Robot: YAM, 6 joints.
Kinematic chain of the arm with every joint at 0, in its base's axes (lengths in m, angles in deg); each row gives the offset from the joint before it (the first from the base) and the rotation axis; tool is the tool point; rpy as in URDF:
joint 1: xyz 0 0 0.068 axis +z
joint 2: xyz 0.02 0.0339 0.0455 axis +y
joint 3: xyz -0.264 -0.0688 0 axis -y
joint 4: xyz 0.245 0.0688 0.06 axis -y
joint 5: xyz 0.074 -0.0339 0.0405 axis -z
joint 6: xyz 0.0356 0 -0.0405 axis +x
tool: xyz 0 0 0 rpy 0 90 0
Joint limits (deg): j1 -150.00..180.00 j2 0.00..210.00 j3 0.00..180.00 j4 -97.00..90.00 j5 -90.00..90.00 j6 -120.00..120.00
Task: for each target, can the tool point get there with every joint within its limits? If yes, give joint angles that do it. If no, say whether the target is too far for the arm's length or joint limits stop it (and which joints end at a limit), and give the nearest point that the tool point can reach.
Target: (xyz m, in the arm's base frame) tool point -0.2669 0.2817 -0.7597
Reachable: no: too far | nearest point -0.2170 0.2290 -0.3741 | short by 0.392 m
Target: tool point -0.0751 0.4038 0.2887
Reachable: yes | joints 104.82 102.54 71.14 27.64 59.43 25.72
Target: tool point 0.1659 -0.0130 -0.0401
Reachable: yes | joints -16.08 145.17 15.37 65.29 -70.10 -24.57
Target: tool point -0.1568 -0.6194 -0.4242
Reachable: no: too far | nearest point -0.1226 -0.4842 -0.2793 | short by 0.201 m
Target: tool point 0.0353 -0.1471 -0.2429
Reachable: yes | joints -78.92 190.72 78.82 -36.22 -10.33 47.15
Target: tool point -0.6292 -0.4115 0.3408
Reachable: no: too far | nearest point -0.5169 -0.3381 0.2991 | short by 0.140 m
